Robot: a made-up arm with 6 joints.
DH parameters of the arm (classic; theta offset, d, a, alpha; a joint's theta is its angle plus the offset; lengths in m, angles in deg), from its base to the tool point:
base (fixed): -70.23 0 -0.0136 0
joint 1: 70.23 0.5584 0.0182 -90
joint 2: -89.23 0 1.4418 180
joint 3: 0.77 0.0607 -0.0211 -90
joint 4: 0 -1.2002 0.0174 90
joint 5: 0 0.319 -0.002 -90
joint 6: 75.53 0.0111 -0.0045 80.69
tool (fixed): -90.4 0.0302 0 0
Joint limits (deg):
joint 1: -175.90..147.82
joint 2: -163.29..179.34
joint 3: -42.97..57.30
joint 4: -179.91..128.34
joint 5: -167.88..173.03
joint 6: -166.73..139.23
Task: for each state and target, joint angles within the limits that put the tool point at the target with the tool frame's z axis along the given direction. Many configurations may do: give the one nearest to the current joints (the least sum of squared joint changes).
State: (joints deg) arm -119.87 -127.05 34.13 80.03 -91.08 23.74
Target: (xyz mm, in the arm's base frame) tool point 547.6 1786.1 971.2 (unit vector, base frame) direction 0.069 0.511 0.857
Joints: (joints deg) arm -110.94 -119.67 -14.93 75.34 -102.52 -2.53
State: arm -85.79 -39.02 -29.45 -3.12 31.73 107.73
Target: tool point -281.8 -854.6 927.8 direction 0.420 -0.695 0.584
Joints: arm -87.74 9.27 -42.97 -39.43 -17.25 78.47
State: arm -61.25 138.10 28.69 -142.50 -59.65 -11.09
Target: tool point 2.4 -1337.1 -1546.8 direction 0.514 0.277 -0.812
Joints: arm -100.24 127.50 53.99 -159.92 -72.15 -25.03
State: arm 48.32 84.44 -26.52 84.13 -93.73 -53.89
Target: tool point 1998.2 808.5 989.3 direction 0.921 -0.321 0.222
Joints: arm 30.21 44.76 6.63 37.19 -116.02 -56.38
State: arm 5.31 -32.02 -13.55 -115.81 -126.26 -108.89
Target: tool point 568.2 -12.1 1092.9 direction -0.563 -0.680 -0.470
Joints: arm 7.60 -14.93 -42.04 -91.30 -136.41 -120.37
